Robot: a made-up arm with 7 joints.
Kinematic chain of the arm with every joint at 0, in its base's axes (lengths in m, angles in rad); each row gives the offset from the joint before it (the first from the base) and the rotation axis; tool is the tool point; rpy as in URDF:
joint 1: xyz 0 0 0.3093 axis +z
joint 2: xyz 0 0 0 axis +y
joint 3: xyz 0 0 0.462 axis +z
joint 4: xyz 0.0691 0 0 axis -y
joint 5: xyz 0.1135 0 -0.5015 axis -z
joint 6: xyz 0 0 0 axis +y
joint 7: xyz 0.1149 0 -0.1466 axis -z
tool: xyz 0 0 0 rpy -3.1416 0 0
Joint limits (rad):
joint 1: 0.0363..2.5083
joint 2: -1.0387..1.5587
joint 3: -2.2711..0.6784
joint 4: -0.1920..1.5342
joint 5: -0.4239..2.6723
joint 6: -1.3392..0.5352
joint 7: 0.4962..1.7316
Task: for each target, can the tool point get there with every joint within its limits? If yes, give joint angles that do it. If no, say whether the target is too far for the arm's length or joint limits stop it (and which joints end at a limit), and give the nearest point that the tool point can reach.
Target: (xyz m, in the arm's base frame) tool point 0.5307 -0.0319 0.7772
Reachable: yes | joints 1.5431 -0.6527 -0.7851 1.2343 1.7025 -0.9340 0.9703
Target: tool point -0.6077 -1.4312 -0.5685
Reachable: no: too far | nearest point -0.3555 -0.8372 0.1201 | short by 0.944 m
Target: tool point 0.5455 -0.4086 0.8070
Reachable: yes | joints 0.7073 -0.2540 -0.9941 1.2580 1.1263 -0.2848 1.1500
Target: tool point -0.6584 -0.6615 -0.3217
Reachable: no: joint limits stop it (at a limit: joint 2, joint 3) | nearest point -0.5352 -0.5378 0.0134 | short by 0.378 m
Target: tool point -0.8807 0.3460 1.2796
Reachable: no: too far | nearest point -0.6410 0.2518 1.0155 | short by 0.369 m
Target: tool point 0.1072 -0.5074 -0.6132
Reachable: no: joint limits stop it (at a limit: joint 1, joint 2) | nearest point 0.2278 -0.3414 -0.3197 | short by 0.358 m
